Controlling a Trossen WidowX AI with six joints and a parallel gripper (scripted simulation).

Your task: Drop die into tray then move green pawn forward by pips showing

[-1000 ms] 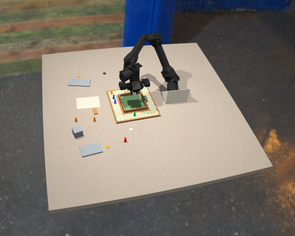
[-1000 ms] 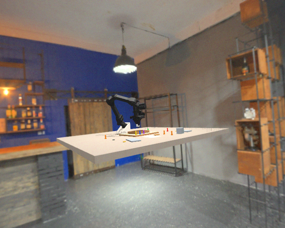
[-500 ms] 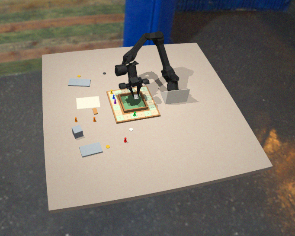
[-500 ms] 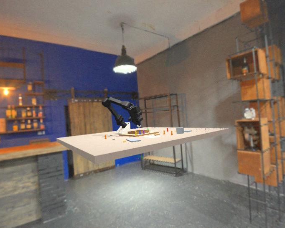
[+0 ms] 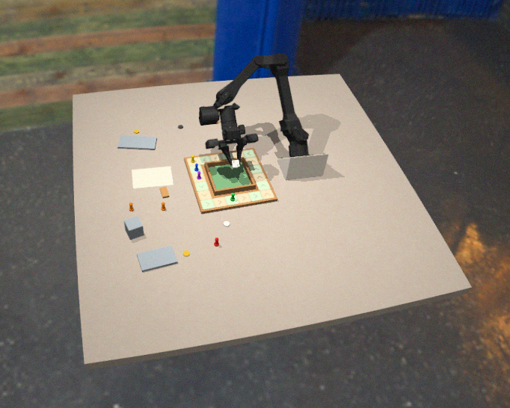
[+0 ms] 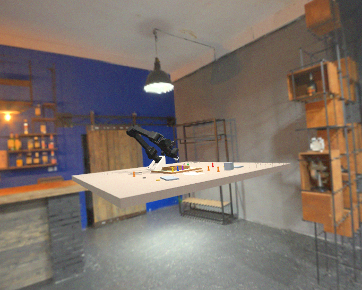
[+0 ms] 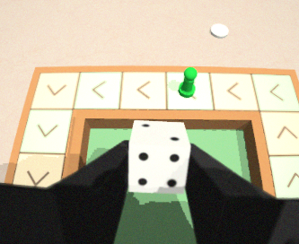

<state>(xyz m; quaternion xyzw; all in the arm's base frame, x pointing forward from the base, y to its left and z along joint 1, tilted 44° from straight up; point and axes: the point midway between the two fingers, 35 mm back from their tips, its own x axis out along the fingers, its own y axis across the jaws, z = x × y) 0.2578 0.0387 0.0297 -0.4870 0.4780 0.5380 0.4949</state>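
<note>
The white die is right at my gripper tip. Round my gripper tip: green pawn 9 cm to the left, 7 cm below, 2 cm ahead; tray 9 cm below, 2 cm to the right, 1 cm ahead; purple pawn 13 cm ahead, 7 cm below, 3 cm to the right.
</note>
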